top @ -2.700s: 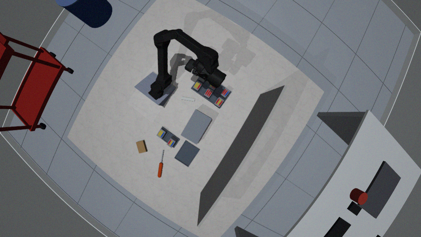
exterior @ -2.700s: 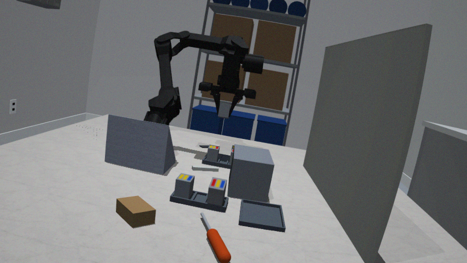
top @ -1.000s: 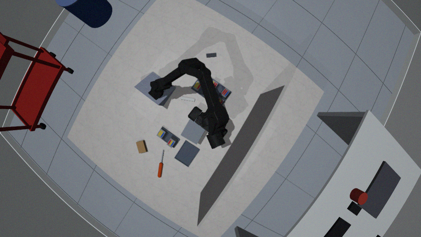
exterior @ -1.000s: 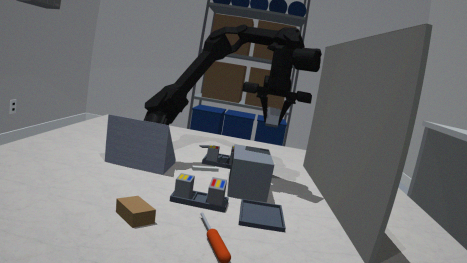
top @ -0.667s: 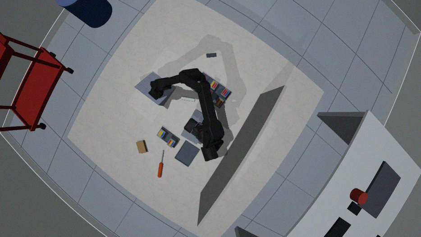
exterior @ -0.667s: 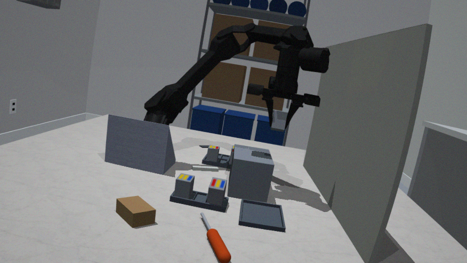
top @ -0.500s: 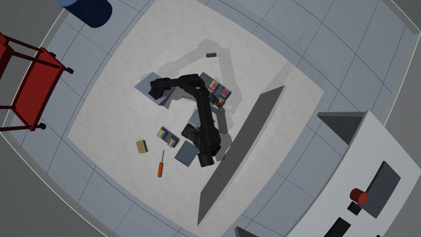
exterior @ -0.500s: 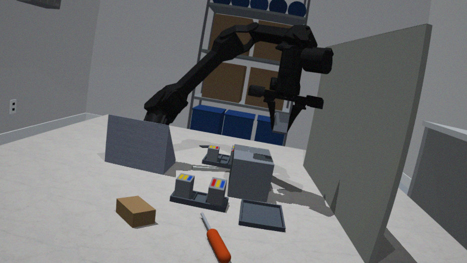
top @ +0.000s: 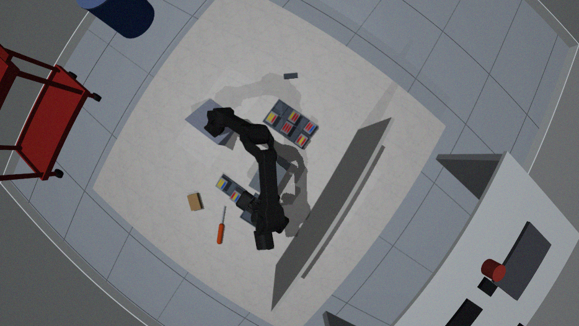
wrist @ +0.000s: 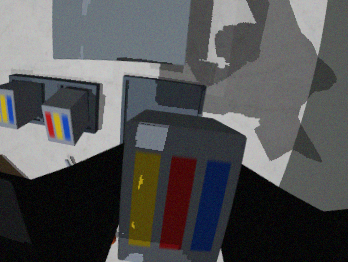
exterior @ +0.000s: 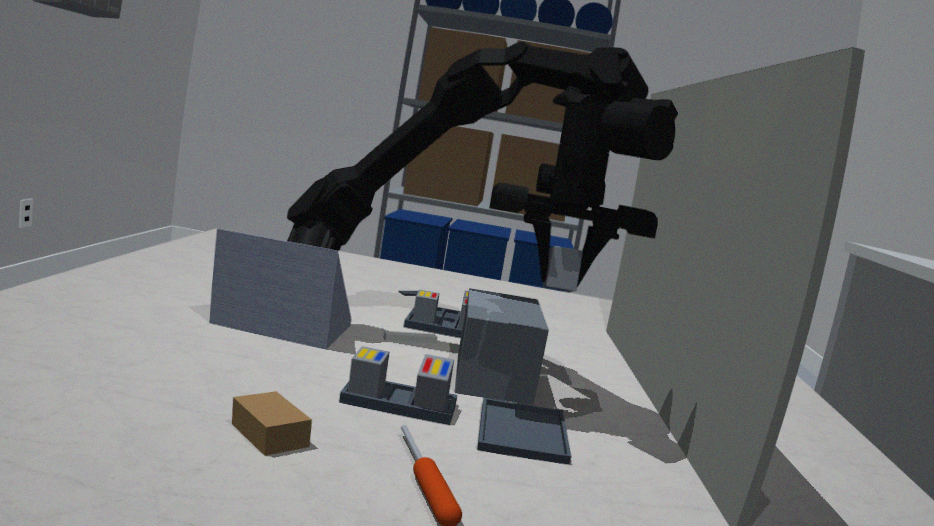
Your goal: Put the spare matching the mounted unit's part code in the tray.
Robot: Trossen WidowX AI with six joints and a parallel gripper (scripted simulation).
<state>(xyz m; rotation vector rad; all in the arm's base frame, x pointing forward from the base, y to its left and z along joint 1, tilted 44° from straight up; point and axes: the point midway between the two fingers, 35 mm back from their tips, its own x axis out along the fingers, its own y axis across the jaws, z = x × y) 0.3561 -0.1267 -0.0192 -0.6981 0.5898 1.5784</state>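
My gripper tip is now 1 cm past the dark tray, 6 cm to the left of it and 16 cm above it. The rest, counted from my gripper tip: rack 15 cm behind, 5 cm to the right, 16 cm below; grey spare block 3 cm above; mounted unit 6 cm behind, 12 cm to the left, 11 cm below.
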